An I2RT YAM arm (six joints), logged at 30 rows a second.
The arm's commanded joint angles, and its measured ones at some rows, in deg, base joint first. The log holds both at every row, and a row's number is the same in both.
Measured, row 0: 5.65, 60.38, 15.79, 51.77, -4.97, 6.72
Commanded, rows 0 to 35: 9.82, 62.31, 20.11, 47.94, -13.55, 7.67; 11.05, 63.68, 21.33, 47.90, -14.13, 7.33; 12.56, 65.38, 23.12, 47.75, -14.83, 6.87; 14.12, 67.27, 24.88, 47.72, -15.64, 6.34; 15.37, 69.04, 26.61, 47.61, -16.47, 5.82; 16.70, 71.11, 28.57, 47.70, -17.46, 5.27; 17.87, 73.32, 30.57, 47.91, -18.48, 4.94; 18.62, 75.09, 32.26, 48.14, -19.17, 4.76; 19.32, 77.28, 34.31, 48.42, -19.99, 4.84; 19.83, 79.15, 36.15, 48.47, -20.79, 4.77; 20.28, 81.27, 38.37, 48.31, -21.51, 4.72; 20.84, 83.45, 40.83, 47.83, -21.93, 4.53; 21.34, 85.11, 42.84, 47.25, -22.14, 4.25; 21.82, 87.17, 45.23, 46.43, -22.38, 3.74; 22.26, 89.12, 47.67, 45.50, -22.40, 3.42; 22.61, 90.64, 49.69, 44.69, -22.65, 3.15; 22.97, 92.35, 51.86, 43.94, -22.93, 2.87; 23.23, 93.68, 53.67, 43.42, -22.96, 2.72; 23.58, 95.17, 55.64, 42.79, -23.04, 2.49; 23.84, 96.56, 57.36, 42.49, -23.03, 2.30; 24.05, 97.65, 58.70, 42.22, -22.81, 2.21; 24.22, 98.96, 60.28, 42.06, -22.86, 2.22; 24.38, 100.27, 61.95, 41.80, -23.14, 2.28; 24.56, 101.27, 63.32, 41.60, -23.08, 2.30; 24.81, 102.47, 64.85, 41.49, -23.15, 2.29; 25.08, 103.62, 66.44, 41.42, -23.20, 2.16; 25.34, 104.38, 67.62, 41.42, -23.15, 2.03; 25.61, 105.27, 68.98, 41.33, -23.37, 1.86; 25.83, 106.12, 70.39, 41.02, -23.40, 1.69; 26.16, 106.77, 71.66, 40.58, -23.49, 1.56; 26.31, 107.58, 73.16, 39.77, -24.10, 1.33; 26.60, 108.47, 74.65, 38.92, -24.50, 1.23; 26.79, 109.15, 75.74, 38.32, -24.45, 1.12; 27.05, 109.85, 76.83, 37.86, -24.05, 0.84; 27.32, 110.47, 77.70, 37.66, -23.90, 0.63; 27.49, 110.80, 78.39, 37.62, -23.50, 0.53
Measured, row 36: 26.68, 110.48, 75.35, 37.93, -23.07, 1.98
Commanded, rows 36 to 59: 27.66, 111.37, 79.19, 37.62, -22.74, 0.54; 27.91, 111.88, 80.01, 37.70, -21.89, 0.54; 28.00, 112.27, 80.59, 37.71, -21.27, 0.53; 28.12, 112.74, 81.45, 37.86, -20.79, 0.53; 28.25, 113.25, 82.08, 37.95, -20.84, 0.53; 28.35, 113.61, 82.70, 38.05, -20.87, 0.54; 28.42, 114.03, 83.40, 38.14, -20.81, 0.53; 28.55, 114.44, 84.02, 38.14, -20.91, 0.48; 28.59, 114.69, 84.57, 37.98, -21.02, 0.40; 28.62, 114.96, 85.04, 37.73, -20.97, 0.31; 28.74, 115.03, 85.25, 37.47, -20.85, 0.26; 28.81, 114.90, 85.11, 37.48, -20.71, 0.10; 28.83, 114.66, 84.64, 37.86, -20.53, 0.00; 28.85, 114.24, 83.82, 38.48, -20.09, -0.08; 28.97, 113.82, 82.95, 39.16, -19.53, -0.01; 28.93, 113.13, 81.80, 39.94, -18.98, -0.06; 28.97, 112.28, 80.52, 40.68, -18.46, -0.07; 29.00, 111.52, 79.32, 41.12, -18.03, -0.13; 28.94, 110.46, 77.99, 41.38, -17.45, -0.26; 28.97, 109.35, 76.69, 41.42, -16.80, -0.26; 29.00, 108.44, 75.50, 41.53, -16.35, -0.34; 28.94, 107.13, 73.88, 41.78, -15.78, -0.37; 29.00, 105.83, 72.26, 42.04, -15.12, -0.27; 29.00, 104.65, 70.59, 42.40, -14.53, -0.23
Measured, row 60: 28.08, 109.89, 73.82, 41.39, -14.70, -0.51
